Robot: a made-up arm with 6 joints. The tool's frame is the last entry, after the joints. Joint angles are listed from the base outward.
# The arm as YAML. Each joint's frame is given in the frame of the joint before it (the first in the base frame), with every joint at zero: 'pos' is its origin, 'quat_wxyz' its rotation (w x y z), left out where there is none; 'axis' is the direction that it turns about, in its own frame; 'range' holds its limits. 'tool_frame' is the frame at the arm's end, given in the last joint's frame.
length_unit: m
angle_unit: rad
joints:
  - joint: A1
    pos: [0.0, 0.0, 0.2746]
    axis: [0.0, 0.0, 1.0]
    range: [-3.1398, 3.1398]
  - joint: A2
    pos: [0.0, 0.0, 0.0]
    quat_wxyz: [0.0, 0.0, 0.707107, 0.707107]
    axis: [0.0, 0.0, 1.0]
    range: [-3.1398, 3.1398]
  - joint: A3
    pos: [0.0, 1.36, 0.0]
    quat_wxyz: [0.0, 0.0, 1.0, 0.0]
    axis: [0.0, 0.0, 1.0]
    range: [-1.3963, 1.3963]
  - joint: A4
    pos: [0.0, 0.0, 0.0]
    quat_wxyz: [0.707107, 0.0, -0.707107, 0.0]
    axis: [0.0, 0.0, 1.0]
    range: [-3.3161, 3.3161]
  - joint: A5
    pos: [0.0, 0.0, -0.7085]
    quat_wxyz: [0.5, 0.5, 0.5, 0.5]
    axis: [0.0, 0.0, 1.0]
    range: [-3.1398, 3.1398]
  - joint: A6
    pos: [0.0, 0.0, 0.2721]
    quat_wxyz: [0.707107, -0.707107, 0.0, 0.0]
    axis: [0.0, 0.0, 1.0]
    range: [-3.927, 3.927]
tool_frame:
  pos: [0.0, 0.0, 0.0]
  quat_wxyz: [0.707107, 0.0, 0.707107, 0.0]
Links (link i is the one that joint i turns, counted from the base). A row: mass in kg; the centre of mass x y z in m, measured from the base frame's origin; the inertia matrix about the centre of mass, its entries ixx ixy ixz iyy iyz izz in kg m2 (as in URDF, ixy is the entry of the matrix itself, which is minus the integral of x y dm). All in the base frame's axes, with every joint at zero. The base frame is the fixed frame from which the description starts. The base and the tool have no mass.
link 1: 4.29; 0.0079 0.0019 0.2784; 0.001 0 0 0.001 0 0.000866
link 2: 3.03; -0.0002 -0.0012 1.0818; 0.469 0 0 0.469 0 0.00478
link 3: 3.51; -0.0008 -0.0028 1.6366; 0.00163 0 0 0.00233 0 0.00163
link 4: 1.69; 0.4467 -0.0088 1.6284; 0.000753 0 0 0.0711 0 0.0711
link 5: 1.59; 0.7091 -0.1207 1.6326; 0.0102 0 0 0.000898 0 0.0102
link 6: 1.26; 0.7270 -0.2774 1.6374; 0.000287 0 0 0.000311 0 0.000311
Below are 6 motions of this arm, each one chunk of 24 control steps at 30 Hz.
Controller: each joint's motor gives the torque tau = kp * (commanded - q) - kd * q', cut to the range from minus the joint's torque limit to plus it. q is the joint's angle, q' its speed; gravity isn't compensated. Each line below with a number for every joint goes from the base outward.
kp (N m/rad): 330 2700 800 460 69 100
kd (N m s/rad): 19 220 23 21 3 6.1
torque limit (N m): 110 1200 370 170 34 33
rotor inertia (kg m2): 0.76 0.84 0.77 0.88 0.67 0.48
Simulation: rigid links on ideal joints. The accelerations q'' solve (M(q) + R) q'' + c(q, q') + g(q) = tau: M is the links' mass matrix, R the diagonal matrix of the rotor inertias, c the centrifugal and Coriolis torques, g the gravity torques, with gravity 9.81 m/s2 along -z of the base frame. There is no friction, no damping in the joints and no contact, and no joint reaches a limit. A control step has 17 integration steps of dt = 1/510 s. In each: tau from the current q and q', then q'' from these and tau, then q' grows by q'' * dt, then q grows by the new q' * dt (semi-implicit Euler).
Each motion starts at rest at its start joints. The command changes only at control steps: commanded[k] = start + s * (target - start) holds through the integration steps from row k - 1 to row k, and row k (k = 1, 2, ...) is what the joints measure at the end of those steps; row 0 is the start. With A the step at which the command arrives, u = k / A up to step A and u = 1 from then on. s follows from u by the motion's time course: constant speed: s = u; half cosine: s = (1 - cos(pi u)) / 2; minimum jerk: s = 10 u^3 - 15 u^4 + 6 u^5; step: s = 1 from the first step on.
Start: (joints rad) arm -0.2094 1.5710 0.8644 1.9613 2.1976 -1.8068
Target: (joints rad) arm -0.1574 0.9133 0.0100 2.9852 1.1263 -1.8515
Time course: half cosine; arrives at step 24
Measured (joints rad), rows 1 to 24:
1: -0.2094 1.5739 0.8643 1.9621 2.1973 -1.8068
2: -0.2096 1.5796 0.8577 1.9665 2.1958 -1.8069
3: -0.2101 1.5846 0.8388 1.9777 2.1912 -1.8072
4: -0.2109 1.5869 0.8067 1.9982 2.1816 -1.8078
5: -0.2120 1.5853 0.7641 2.0287 2.1648 -1.8088
6: -0.2133 1.5789 0.7153 2.0686 2.1390 -1.8103
7: -0.2147 1.5671 0.6636 2.1165 2.1028 -1.8123
8: -0.2160 1.5492 0.6117 2.1709 2.0555 -1.8146
9: -0.2171 1.5249 0.5607 2.2301 1.9972 -1.8173
10: -0.2177 1.4940 0.5110 2.2928 1.9288 -1.8201
11: -0.2178 1.4570 0.4624 2.3577 1.8518 -1.8231
12: -0.2173 1.4147 0.4148 2.4239 1.7682 -1.8260
13: -0.2162 1.3681 0.3678 2.4903 1.6805 -1.8290
14: -0.2143 1.3188 0.3213 2.5561 1.5913 -1.8319
15: -0.2116 1.2682 0.2751 2.6205 1.5031 -1.8347
16: -0.2082 1.2178 0.2294 2.6827 1.4185 -1.8374
17: -0.2039 1.1691 0.1847 2.7417 1.3395 -1.8400
18: -0.1988 1.1234 0.1417 2.7969 1.2679 -1.8425
19: -0.1928 1.0817 0.1013 2.8474 1.2053 -1.8448
20: -0.1860 1.0448 0.0648 2.8921 1.1524 -1.8468
21: -0.1784 1.0133 0.0333 2.9303 1.1100 -1.8487
22: -0.1702 0.9876 0.0081 2.9610 1.0784 -1.8502
23: -0.1616 0.9678 -0.0098 2.9835 1.0576 -1.8513
24: -0.1527 0.9539 -0.0196 2.9972 1.0474 -1.8521

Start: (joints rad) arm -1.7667 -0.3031 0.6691 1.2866 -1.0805 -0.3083
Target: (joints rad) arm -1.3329 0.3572 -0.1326 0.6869 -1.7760 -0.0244
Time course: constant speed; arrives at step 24
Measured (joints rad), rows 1 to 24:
1: -1.7656 -0.3035 0.6615 1.2817 -1.0823 -0.3071
2: -1.7616 -0.3025 0.6424 1.2677 -1.0888 -0.3033
3: -1.7531 -0.2972 0.6147 1.2457 -1.1016 -0.2962
4: -1.7396 -0.2858 0.5813 1.2185 -1.1218 -0.2862
5: -1.7212 -0.2676 0.5438 1.1891 -1.1492 -0.2739
6: -1.6990 -0.2430 0.5035 1.1596 -1.1829 -0.2602
7: -1.6749 -0.2128 0.4610 1.1308 -1.2216 -0.2459
8: -1.6513 -0.1781 0.4172 1.1033 -1.2633 -0.2317
9: -1.6295 -0.1403 0.3729 1.0769 -1.3063 -0.2179
10: -1.6099 -0.1009 0.3291 1.0511 -1.3487 -0.2047
11: -1.5919 -0.0612 0.2865 1.0256 -1.3891 -0.1921
12: -1.5749 -0.0223 0.2458 1.0000 -1.4266 -0.1799
13: -1.5585 0.0150 0.2074 0.9742 -1.4605 -0.1682
14: -1.5422 0.0502 0.1712 0.9484 -1.4908 -0.1566
15: -1.5260 0.0831 0.1370 0.9227 -1.5179 -0.1451
16: -1.5096 0.1138 0.1045 0.8974 -1.5423 -0.1336
17: -1.4931 0.1427 0.0731 0.8725 -1.5650 -0.1220
18: -1.4764 0.1701 0.0422 0.8478 -1.5868 -0.1104
19: -1.4595 0.1966 0.0116 0.8234 -1.6087 -0.0986
20: -1.4423 0.2227 -0.0194 0.7990 -1.6314 -0.0868
21: -1.4249 0.2488 -0.0508 0.7746 -1.6553 -0.0749
22: -1.4074 0.2753 -0.0829 0.7501 -1.6810 -0.0631
23: -1.3896 0.3023 -0.1155 0.7254 -1.7084 -0.0512
24: -1.3717 0.3299 -0.1484 0.7006 -1.7375 -0.0393

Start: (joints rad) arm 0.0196 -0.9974 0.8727 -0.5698 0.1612 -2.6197
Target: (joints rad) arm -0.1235 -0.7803 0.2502 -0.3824 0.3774 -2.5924
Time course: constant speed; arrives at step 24
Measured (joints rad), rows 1 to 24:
1: 0.0194 -1.0005 0.8647 -0.5675 0.1617 -2.6196
2: 0.0189 -1.0070 0.8463 -0.5611 0.1637 -2.6193
3: 0.0179 -1.0135 0.8226 -0.5517 0.1676 -2.6187
4: 0.0162 -1.0180 0.7973 -0.5410 0.1739 -2.6178
5: 0.0139 -1.0193 0.7720 -0.5306 0.1824 -2.6167
6: 0.0108 -1.0172 0.7467 -0.5212 0.1929 -2.6155
7: 0.0069 -1.0118 0.7206 -0.5129 0.2050 -2.6142
8: 0.0021 -1.0036 0.6929 -0.5056 0.2182 -2.6128
9: -0.0037 -0.9932 0.6635 -0.4989 0.2318 -2.6115
10: -0.0105 -0.9811 0.6326 -0.4927 0.2452 -2.6102
11: -0.0182 -0.9680 0.6010 -0.4868 0.2579 -2.6089
12: -0.0267 -0.9542 0.5693 -0.4810 0.2696 -2.6077
13: -0.0360 -0.9404 0.5382 -0.4751 0.2801 -2.6064
14: -0.0459 -0.9269 0.5081 -0.4689 0.2894 -2.6052
15: -0.0563 -0.9140 0.4792 -0.4624 0.2975 -2.6040
16: -0.0669 -0.9020 0.4515 -0.4555 0.3047 -2.6028
17: -0.0775 -0.8909 0.4247 -0.4482 0.3114 -2.6017
18: -0.0879 -0.8806 0.3986 -0.4406 0.3177 -2.6005
19: -0.0980 -0.8712 0.3729 -0.4328 0.3241 -2.5994
20: -0.1076 -0.8623 0.3473 -0.4248 0.3308 -2.5983
21: -0.1166 -0.8537 0.3217 -0.4169 0.3381 -2.5972
22: -0.1248 -0.8453 0.2958 -0.4089 0.3460 -2.5961
23: -0.1321 -0.8368 0.2696 -0.4011 0.3546 -2.5949
24: -0.1386 -0.8282 0.2431 -0.3934 0.3638 -2.5938

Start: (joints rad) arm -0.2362 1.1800 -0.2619 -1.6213 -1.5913 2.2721
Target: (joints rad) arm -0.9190 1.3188 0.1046 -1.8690 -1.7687 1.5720
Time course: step
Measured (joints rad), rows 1 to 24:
1: -0.2423 1.1960 -0.2045 -1.6743 -1.6023 2.2318
2: -0.2570 1.2328 -0.0728 -1.7713 -1.6301 2.1153
3: -0.2771 1.2777 0.0786 -1.8565 -1.6685 1.9411
4: -0.3014 1.3188 0.1990 -1.9084 -1.7112 1.7584
5: -0.3302 1.3484 0.2566 -1.9275 -1.7526 1.6045
6: -0.3645 1.3655 0.2486 -1.9235 -1.7886 1.4982
7: -0.4055 1.3742 0.1963 -1.9075 -1.8164 1.4428
8: -0.4541 1.3791 0.1293 -1.8885 -1.8345 1.4307
9: -0.5107 1.3827 0.0729 -1.8729 -1.8427 1.4491
10: -0.5746 1.3851 0.0421 -1.8634 -1.8417 1.4837
11: -0.6436 1.3862 0.0402 -1.8602 -1.8329 1.5225
12: -0.7155 1.3858 0.0612 -1.8618 -1.8182 1.5568
13: -0.7881 1.3839 0.0940 -1.8660 -1.8000 1.5818
14: -0.8597 1.3805 0.1263 -1.8706 -1.7805 1.5962
15: -0.9293 1.3758 0.1488 -1.8737 -1.7619 1.6010
16: -0.9959 1.3706 0.1576 -1.8745 -1.7460 1.5988
17: -1.0588 1.3655 0.1534 -1.8728 -1.7342 1.5924
18: -1.1171 1.3617 0.1406 -1.8694 -1.7273 1.5844
19: -1.1700 1.3595 0.1245 -1.8652 -1.7253 1.5769
20: -1.2167 1.3592 0.1097 -1.8613 -1.7279 1.5711
21: -1.2571 1.3604 0.0993 -1.8585 -1.7341 1.5675
22: -1.2910 1.3625 0.0940 -1.8571 -1.7428 1.5659
23: -1.3183 1.3649 0.0934 -1.8568 -1.7527 1.5659
24: -1.3390 1.3671 0.0958 -1.8573 -1.7626 1.5670

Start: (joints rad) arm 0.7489 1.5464 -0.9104 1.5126 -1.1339 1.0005
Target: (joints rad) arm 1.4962 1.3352 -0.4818 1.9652 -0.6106 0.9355
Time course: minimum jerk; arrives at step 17
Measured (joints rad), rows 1 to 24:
1: 0.7489 1.5500 -0.9075 1.5128 -1.1338 1.0005
2: 0.7490 1.5578 -0.8997 1.5144 -1.1332 1.0003
3: 0.7495 1.5663 -0.8873 1.5194 -1.1310 0.9998
4: 0.7510 1.5726 -0.8699 1.5304 -1.1255 0.9988
5: 0.7545 1.5747 -0.8466 1.5495 -1.1144 0.9968
6: 0.7610 1.5716 -0.8163 1.5776 -1.0955 0.9937
7: 0.7719 1.5629 -0.7784 1.6143 -1.0669 0.9893
8: 0.7886 1.5492 -0.7332 1.6580 -1.0271 0.9837
9: 0.8121 1.5313 -0.6823 1.7061 -0.9761 0.9769
10: 0.8429 1.5102 -0.6284 1.7560 -0.9149 0.9694
11: 0.8806 1.4871 -0.5750 1.8047 -0.8458 0.9614
12: 0.9252 1.4633 -0.5259 1.8495 -0.7724 0.9536
13: 0.9764 1.4399 -0.4845 1.8878 -0.6990 0.9464
14: 1.0343 1.4181 -0.4535 1.9178 -0.6302 0.9402
15: 1.0987 1.3990 -0.4339 1.9389 -0.5709 0.9354
16: 1.1689 1.3836 -0.4254 1.9517 -0.5248 0.9322
17: 1.2433 1.3726 -0.4263 1.9580 -0.4945 0.9305
18: 1.3206 1.3662 -0.4337 1.9604 -0.4810 0.9301
19: 1.3991 1.3639 -0.4437 1.9615 -0.4832 0.9308
20: 1.4772 1.3649 -0.4532 1.9628 -0.4985 0.9319
21: 1.5530 1.3679 -0.4604 1.9649 -0.5234 0.9332
22: 1.6251 1.3719 -0.4646 1.9673 -0.5539 0.9344
23: 1.6918 1.3760 -0.4665 1.9698 -0.5858 0.9352
24: 1.7521 1.3796 -0.4672 1.9719 -0.6156 0.9357

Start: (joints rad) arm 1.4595 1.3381 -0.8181 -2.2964 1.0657 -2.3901
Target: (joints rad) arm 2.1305 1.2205 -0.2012 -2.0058 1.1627 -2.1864
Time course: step
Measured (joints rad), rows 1 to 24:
1: 1.4675 1.3248 -0.7213 -2.2171 1.0723 -2.3681
2: 1.4876 1.3047 -0.4962 -2.0797 1.0889 -2.3190
3: 1.5140 1.2948 -0.2460 -1.9770 1.1111 -2.2619
4: 1.5432 1.2922 -0.0463 -1.9366 1.1349 -2.2109
5: 1.5750 1.2869 0.0590 -1.9454 1.1568 -2.1737
6: 1.6112 1.2756 0.0632 -1.9766 1.1748 -2.1527
7: 1.6543 1.2625 -0.0066 -2.0067 1.1878 -2.1459
8: 1.7064 1.2537 -0.1086 -2.0228 1.1956 -2.1493
9: 1.7687 1.2514 -0.2045 -2.0232 1.1986 -2.1585
10: 1.8396 1.2543 -0.2688 -2.0139 1.1975 -2.1695
11: 1.9162 1.2592 -0.2912 -2.0025 1.1931 -2.1795
12: 1.9951 1.2642 -0.2757 -1.9946 1.1865 -2.1871
13: 2.0729 1.2685 -0.2361 -1.9927 1.1782 -2.1917
14: 2.1474 1.2717 -0.1898 -1.9965 1.1693 -2.1938
15: 2.2171 1.2734 -0.1523 -2.0038 1.1604 -2.1938
16: 2.2812 1.2734 -0.1328 -2.0119 1.1522 -2.1925
17: 2.3392 1.2720 -0.1331 -2.0186 1.1454 -2.1907
18: 2.3907 1.2700 -0.1490 -2.0222 1.1407 -2.1888
19: 2.4352 1.2682 -0.1727 -2.0225 1.1382 -2.1870
20: 2.4728 1.2670 -0.1963 -2.0200 1.1382 -2.1857
21: 2.5033 1.2664 -0.2137 -2.0163 1.1404 -2.1849
22: 2.5264 1.2663 -0.2222 -2.0127 1.1442 -2.1844
23: 2.5419 1.2665 -0.2219 -2.0105 1.1492 -2.1844
24: 2.5497 1.2667 -0.2153 -2.0098 1.1546 -2.1846

